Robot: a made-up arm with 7 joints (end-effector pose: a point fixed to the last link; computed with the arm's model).
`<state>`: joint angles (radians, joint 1 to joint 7).
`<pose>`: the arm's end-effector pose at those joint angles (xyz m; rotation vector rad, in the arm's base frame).
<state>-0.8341 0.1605 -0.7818 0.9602 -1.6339 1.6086 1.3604</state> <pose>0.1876 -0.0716 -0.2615 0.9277 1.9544 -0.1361</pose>
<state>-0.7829 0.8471 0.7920 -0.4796 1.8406 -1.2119 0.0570</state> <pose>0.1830 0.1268 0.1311 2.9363 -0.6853 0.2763</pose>
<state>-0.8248 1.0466 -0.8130 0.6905 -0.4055 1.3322 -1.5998</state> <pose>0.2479 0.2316 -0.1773 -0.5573 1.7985 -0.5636</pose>
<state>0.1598 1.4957 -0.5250 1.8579 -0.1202 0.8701 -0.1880</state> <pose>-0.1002 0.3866 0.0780 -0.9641 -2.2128 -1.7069</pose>
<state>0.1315 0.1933 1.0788 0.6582 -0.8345 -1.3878 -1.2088</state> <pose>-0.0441 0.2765 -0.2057 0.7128 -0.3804 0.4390</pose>
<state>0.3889 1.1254 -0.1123 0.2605 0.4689 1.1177 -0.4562</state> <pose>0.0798 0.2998 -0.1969 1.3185 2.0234 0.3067</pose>
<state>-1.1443 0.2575 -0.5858 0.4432 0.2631 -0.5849 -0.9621</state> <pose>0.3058 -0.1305 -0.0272 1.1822 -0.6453 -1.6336</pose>
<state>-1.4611 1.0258 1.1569 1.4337 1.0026 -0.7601 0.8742</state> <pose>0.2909 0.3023 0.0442 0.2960 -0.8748 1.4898</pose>
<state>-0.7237 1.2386 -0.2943 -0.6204 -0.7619 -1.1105 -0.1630</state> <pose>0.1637 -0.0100 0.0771 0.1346 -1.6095 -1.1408</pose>
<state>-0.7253 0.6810 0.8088 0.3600 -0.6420 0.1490 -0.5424</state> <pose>0.2561 0.2921 0.0010 -0.2368 -0.5466 0.0572</pose>
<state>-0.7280 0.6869 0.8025 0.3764 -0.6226 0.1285 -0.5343</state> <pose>0.2567 0.2933 0.0001 -0.2168 -0.5406 0.0773</pose>
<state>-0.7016 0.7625 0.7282 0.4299 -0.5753 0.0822 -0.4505</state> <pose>0.2592 0.2961 0.0021 -0.1082 -0.4584 0.1701</pose>
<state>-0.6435 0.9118 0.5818 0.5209 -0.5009 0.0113 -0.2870</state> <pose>0.2612 0.3020 0.0039 0.1168 -0.3136 0.3386</pose>
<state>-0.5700 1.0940 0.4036 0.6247 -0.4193 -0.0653 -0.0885</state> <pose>0.2579 0.3125 0.0031 0.4237 -0.1716 0.5302</pose>
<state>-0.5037 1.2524 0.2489 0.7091 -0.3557 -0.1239 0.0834</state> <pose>0.2491 0.3251 0.0024 0.7150 -0.0797 0.6768</pose>
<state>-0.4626 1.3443 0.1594 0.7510 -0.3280 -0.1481 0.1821</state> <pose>0.2418 0.3332 0.0033 0.8866 -0.0374 0.7498</pose>
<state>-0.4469 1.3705 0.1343 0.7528 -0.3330 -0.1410 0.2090</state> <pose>0.2402 0.3346 0.0035 0.9244 -0.0211 0.7685</pose>
